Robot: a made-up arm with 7 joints. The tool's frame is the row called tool.
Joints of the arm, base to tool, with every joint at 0 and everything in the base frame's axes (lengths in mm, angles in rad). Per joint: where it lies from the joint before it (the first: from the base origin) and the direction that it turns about. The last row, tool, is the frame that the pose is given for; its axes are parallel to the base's.
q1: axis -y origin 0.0 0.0 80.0
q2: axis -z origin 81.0 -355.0 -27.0
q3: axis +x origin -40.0 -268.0 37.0
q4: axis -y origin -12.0 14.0 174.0
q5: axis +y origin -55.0 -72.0 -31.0
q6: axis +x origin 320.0 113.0 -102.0
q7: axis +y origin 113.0 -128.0 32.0
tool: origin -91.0 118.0 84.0
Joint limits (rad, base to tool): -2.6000..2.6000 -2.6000..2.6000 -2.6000..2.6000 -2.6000..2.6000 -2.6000..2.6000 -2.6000..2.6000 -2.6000..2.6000
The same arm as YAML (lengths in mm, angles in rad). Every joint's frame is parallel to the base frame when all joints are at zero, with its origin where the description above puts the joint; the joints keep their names.
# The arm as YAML. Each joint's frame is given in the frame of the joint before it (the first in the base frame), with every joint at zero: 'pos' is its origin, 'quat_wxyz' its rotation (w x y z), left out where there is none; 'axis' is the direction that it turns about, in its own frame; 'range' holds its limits. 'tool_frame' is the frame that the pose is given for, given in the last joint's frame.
length_unit: mm
angle_unit: rad
joints:
  - joint: q1
    pos: [0.0, 0.0, 80.0]
    axis: [0.0, -1.0, 0.0]
    range: [-2.6, 2.6]
  - joint: q2
    pos: [81.0, -355.0, -27.0]
    axis: [0.0, 0.0, -1.0]
    range: [-2.6, 2.6]
  - joint: q3
    pos: [-40.0, -268.0, 37.0]
    axis: [1.0, 0.0, 0.0]
    range: [-2.6, 2.6]
  - joint: q4
    pos: [-12.0, 14.0, 174.0]
    axis: [0.0, -1.0, 0.0]
    range: [-2.6, 2.6]
  - joint: q5
    pos: [-55.0, -72.0, -31.0]
    axis: [0.0, 1.0, 0.0]
    range: [-2.6, 2.6]
  - joint: q6
    pos: [320.0, 113.0, -102.0]
    axis: [1.0, 0.0, 0.0]
    range: [-2.6, 2.6]
  - joint: q7
    pos: [113.0, -128.0, 32.0]
    axis: [0.0, 1.0, 0.0]
    range: [-2.6, 2.6]
tool_frame:
  pos: [-91.0, 118.0, 84.0]

